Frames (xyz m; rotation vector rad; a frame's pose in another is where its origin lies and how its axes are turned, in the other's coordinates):
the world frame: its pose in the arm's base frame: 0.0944 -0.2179 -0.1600 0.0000 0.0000 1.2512
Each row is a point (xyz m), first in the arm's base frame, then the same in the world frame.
Working: the arm's base frame: its pose in the world frame: 0.1772 0.1581 0.1600 0.0000 0.0000 -1.2512

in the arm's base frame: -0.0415 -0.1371 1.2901
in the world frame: 0.0340 0.1544 1.4501
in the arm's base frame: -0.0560 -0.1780 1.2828
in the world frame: -0.0094 0.1553 1.4428
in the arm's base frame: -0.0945 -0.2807 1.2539
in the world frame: -0.1190 0.1596 1.4139
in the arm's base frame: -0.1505 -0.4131 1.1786
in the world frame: -0.2623 0.1712 1.3386
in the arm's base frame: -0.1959 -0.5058 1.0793
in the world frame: -0.3645 0.1851 1.2393
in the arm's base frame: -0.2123 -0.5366 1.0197
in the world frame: -0.3989 0.1910 1.1797
